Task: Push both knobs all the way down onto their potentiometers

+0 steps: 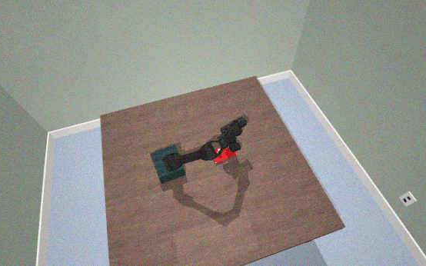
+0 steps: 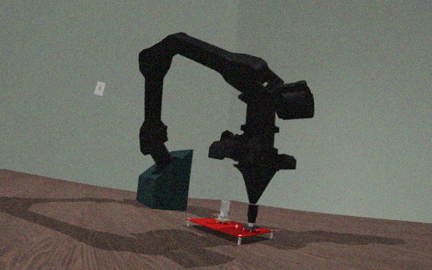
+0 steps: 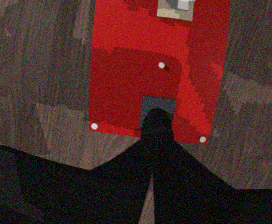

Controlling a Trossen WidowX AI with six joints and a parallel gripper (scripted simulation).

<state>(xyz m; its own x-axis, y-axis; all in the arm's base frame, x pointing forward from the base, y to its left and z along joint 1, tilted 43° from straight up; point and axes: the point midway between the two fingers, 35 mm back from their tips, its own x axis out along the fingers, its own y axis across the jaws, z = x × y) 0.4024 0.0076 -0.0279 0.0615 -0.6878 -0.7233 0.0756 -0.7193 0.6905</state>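
The black knob is 20 mm below my gripper tip. From my gripper tip the other things lie so: white knob (80 mm behind, 20 mm below).
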